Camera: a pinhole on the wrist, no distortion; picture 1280 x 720 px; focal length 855.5 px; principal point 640.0 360.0 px. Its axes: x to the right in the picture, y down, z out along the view. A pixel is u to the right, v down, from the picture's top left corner.
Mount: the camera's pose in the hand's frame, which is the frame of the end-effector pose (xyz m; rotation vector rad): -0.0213 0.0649 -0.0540 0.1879 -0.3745 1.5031
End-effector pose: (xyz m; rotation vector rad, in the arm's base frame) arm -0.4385 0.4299 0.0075 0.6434 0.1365 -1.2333
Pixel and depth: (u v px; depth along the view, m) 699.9 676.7 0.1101
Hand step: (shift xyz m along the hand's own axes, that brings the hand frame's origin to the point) -0.0753 0.0364 0.0466
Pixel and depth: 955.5 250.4 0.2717
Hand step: -0.0183 0.0613 0.2376
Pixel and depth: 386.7 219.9 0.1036
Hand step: -0.0182 -0.0011 0.0332
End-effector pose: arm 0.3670 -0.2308 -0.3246 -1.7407 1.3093 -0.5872
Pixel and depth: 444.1 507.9 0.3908
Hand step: -0.1395 -0.1507 0.2698
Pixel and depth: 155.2 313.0 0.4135
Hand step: -0.0563 -0.3000 0.2493
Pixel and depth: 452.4 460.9 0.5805
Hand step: -0.1650 -0.2522 0.4325
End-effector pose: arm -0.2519 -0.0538 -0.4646 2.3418 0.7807 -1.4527
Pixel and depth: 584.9 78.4 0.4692
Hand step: 0.0724 -0.1376 0.3877
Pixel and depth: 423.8 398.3 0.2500
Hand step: -0.0653 -0.0807 0.1545
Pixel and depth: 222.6 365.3 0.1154
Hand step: -0.0378 -0.0280 0.0331
